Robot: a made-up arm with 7 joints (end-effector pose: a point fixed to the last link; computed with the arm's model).
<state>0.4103 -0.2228 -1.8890 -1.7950 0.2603 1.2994 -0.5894</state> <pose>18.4 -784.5 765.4 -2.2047 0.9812 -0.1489</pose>
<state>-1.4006 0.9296 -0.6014 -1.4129 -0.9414 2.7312 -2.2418</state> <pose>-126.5 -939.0 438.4 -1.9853 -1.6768 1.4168</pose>
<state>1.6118 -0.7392 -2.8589 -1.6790 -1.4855 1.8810 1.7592</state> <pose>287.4 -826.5 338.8 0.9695 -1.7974 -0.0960</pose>
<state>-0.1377 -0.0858 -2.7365 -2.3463 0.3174 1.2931 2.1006</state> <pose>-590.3 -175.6 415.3 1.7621 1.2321 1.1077</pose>
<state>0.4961 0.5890 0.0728 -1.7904 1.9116 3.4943 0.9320</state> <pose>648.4 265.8 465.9 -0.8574 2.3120 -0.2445</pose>
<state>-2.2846 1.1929 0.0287 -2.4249 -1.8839 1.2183 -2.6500</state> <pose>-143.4 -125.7 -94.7 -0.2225 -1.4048 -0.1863</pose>
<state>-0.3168 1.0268 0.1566 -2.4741 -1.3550 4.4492 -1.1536</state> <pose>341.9 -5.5 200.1 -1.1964 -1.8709 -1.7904</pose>
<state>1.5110 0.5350 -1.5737 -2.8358 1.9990 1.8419 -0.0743</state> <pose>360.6 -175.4 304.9 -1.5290 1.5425 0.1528</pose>
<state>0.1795 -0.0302 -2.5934 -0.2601 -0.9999 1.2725 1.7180</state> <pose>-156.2 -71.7 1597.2 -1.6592 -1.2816 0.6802</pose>
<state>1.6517 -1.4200 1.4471 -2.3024 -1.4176 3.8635 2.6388</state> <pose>-503.2 -217.6 489.2 -0.3556 -2.2317 -0.2223</pose>
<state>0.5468 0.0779 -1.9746 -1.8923 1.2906 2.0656 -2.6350</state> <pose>69.2 -745.7 835.3 2.1067 0.7238 1.1383</pose>
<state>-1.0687 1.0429 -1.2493 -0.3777 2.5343 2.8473 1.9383</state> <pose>169.7 -876.3 977.4 0.7768 1.0319 -0.8635</pose>
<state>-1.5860 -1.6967 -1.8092 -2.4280 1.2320 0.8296 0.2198</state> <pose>-572.2 -50.8 453.9 -0.7946 -0.1762 -1.9331</pose>
